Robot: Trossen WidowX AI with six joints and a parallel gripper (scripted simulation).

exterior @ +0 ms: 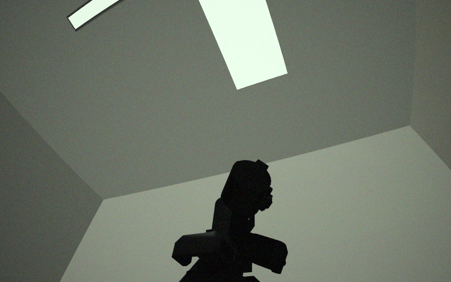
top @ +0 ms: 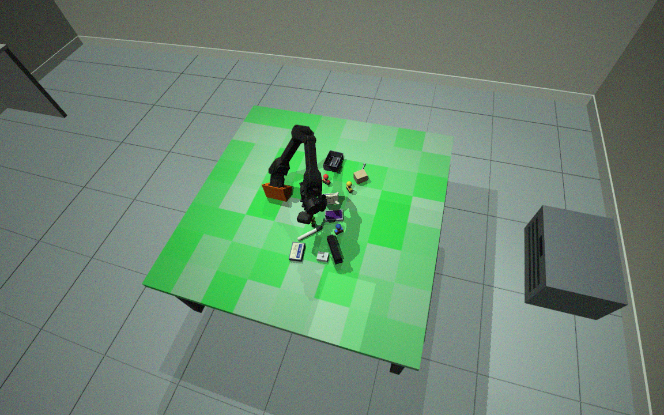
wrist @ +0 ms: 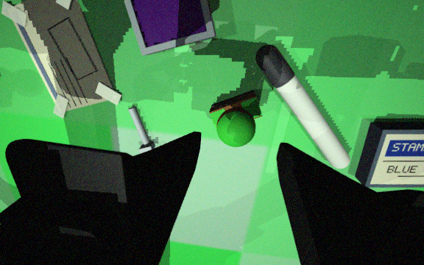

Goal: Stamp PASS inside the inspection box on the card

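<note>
My gripper tip is 6 cm above the green-knobbed stamp. The rest, counted from my gripper tip: white marker 2 cm ahead, 5 cm to the right, 7 cm below; then purple ink pad 9 cm ahead, 7 cm to the left, 7 cm below; then blue-knobbed stamp 14 cm ahead, 1 cm to the right, 6 cm below.
</note>
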